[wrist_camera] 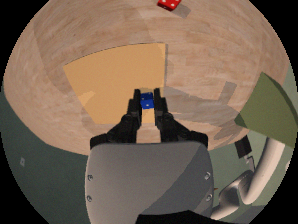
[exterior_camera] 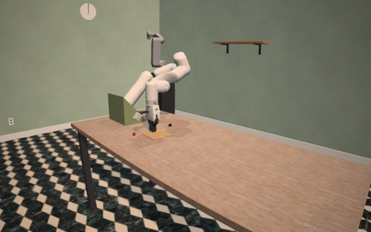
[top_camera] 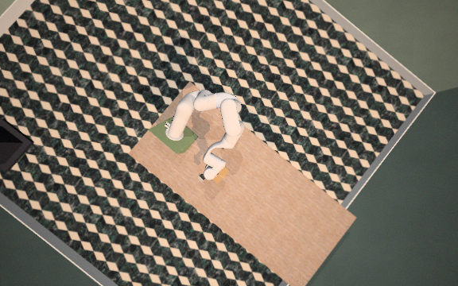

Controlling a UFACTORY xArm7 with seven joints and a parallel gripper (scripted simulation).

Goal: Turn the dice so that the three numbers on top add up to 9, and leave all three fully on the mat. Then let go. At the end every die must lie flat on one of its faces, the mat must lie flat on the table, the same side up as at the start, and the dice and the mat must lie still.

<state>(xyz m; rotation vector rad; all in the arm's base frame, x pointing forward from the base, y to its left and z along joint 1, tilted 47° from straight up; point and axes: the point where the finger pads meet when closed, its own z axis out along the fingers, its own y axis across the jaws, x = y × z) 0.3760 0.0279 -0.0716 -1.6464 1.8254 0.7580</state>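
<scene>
Right now the blue die is 1 cm below my hand. Round my hand: black die: 3 cm behind, 17 cm to the left, 2 cm below; tan mat: 5 cm ahead, 3 cm below; red die: 4 cm behind, 12 cm to the right, 2 cm below.
</scene>
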